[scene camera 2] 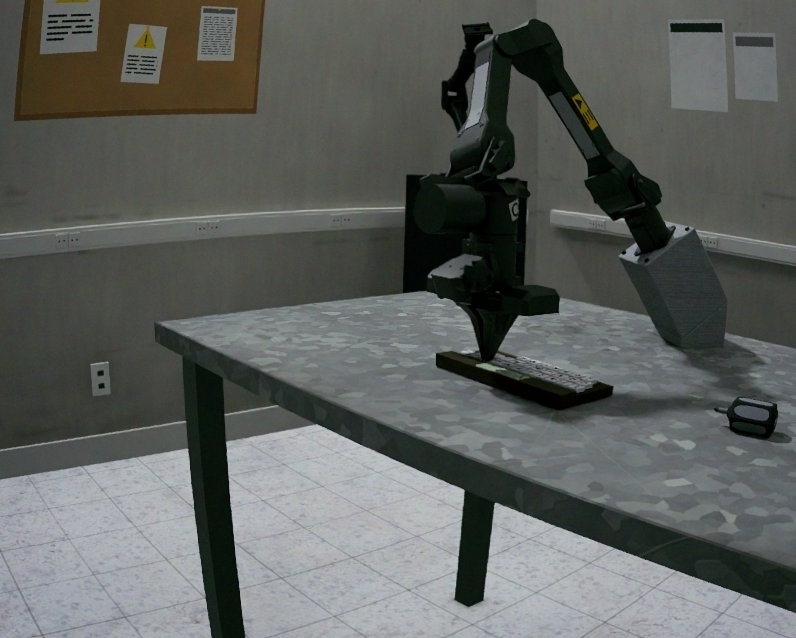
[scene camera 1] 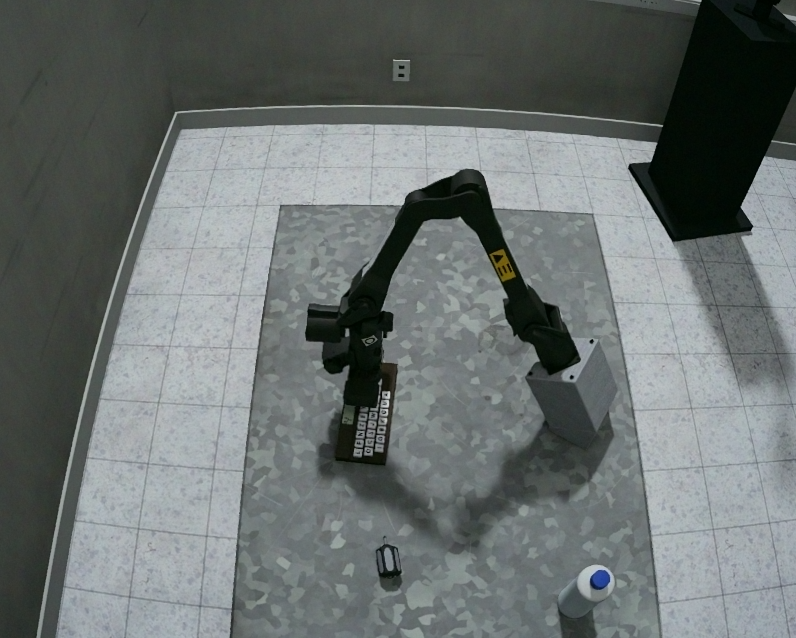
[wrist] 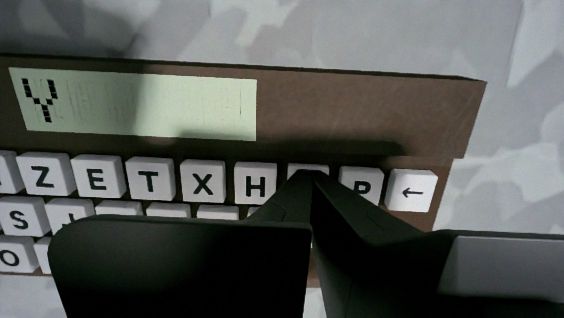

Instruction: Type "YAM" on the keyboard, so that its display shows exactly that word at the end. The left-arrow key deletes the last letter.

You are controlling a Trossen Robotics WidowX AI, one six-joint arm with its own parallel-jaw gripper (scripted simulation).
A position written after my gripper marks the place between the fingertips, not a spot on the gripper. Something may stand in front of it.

I see my gripper (scene camera 2: 487, 360), a small black object (scene camera 1: 388, 560) and a left-arrow key (wrist: 408, 190).
My gripper also shows in scene camera 1 (scene camera 1: 366, 383) and in the wrist view (wrist: 307, 181). The wrist view does not show the small black object: it is out of frame.
